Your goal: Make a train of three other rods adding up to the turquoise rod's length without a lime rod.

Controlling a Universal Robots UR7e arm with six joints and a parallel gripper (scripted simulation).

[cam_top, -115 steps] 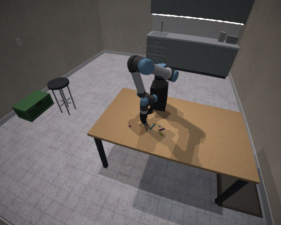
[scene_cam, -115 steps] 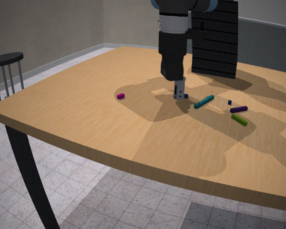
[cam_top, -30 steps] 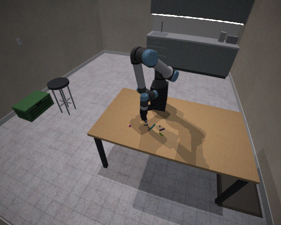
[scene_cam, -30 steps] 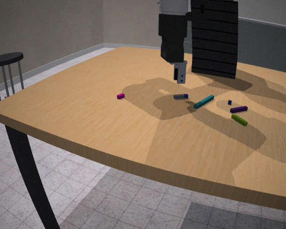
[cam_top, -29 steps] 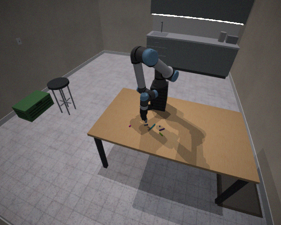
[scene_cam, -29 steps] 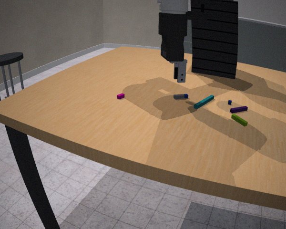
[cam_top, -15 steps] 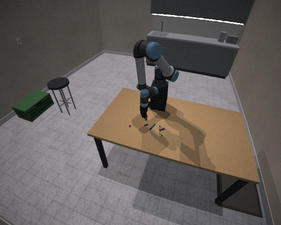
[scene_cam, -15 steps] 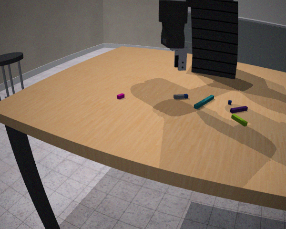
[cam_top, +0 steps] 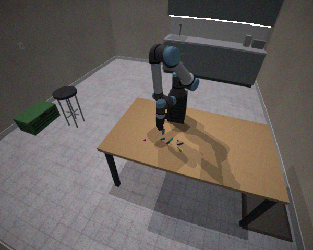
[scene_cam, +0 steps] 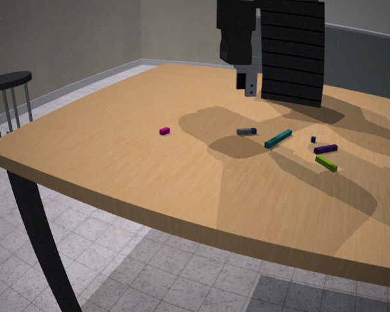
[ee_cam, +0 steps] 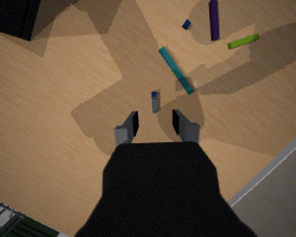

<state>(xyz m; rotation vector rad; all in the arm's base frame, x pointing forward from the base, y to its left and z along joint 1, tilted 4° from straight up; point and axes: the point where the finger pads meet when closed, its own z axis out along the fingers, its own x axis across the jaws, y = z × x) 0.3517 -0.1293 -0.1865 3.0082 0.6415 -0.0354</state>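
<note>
Now: the purple rod 18 cm to the left of my hand, 10 cm below it and 4 cm ahead of it. Round my hand: turquoise rod (10 cm below, 8 cm to the left, 1 cm ahead); grey rod (10 cm below); magenta rod (16 cm to the right, 10 cm below, 4 cm ahead).
</note>
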